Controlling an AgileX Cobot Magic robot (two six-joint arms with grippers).
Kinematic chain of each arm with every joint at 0, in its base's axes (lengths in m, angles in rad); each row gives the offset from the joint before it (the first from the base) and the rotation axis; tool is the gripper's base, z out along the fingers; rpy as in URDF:
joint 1: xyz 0 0 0.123 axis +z
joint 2: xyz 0 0 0 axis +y
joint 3: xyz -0.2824 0 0.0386 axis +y
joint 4: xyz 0.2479 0 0.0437 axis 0.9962 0 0.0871
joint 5: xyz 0 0 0 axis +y
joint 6: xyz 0.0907 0 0.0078 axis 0.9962 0 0.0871
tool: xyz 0 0 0 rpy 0 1.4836 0
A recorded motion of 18 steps. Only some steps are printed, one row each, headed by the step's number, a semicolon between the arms.
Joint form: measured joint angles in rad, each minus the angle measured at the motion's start. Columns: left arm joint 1, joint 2, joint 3, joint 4, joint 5, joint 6; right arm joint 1, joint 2, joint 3, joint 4, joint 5, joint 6.
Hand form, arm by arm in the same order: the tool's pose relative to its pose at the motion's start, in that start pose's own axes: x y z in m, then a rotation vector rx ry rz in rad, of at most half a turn. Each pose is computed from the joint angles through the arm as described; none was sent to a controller.
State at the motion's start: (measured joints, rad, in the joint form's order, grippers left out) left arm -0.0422 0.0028 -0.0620 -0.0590 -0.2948 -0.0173; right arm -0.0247 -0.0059 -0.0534 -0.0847 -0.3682 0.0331
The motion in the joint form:
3: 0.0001 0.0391 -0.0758 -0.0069 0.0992 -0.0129; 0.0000 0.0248 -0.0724 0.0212 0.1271 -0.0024
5: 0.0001 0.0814 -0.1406 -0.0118 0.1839 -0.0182; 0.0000 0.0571 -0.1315 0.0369 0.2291 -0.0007
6: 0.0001 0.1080 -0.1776 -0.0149 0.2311 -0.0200; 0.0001 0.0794 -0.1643 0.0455 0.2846 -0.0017
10: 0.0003 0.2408 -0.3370 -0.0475 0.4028 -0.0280; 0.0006 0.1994 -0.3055 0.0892 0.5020 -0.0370
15: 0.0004 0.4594 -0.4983 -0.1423 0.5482 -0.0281; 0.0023 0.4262 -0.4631 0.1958 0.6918 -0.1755
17: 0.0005 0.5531 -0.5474 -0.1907 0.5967 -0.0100; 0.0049 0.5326 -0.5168 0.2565 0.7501 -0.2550
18: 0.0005 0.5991 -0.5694 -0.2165 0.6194 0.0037; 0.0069 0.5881 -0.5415 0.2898 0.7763 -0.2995
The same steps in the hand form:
3: -0.0125 -0.0015 0.0078 -0.0010 0.0626 -0.0201; -0.0099 -0.0021 0.0070 0.0123 0.0793 0.0168
5: -0.0221 -0.0027 0.0154 -0.0020 0.1248 -0.0305; -0.0168 -0.0034 0.0135 0.0191 0.1543 0.0338
6: -0.0273 -0.0035 0.0200 -0.0026 0.1616 -0.0354; -0.0202 -0.0039 0.0174 0.0217 0.1992 0.0415
10: -0.0485 -0.0069 0.0436 -0.0064 0.3068 -0.0759; -0.0326 -0.0053 0.0373 0.0199 0.3953 0.0522
15: -0.0546 -0.0116 0.0842 -0.0142 0.5086 -0.1713; -0.0327 -0.0031 0.0747 -0.0339 0.6506 0.0305
17: -0.0490 -0.0136 0.1013 -0.0141 0.6004 -0.2032; -0.0258 -0.0004 0.0921 -0.0776 0.7556 0.0209
18: -0.0451 -0.0147 0.1095 -0.0122 0.6460 -0.2167; -0.0208 0.0014 0.1010 -0.1048 0.8078 0.0161

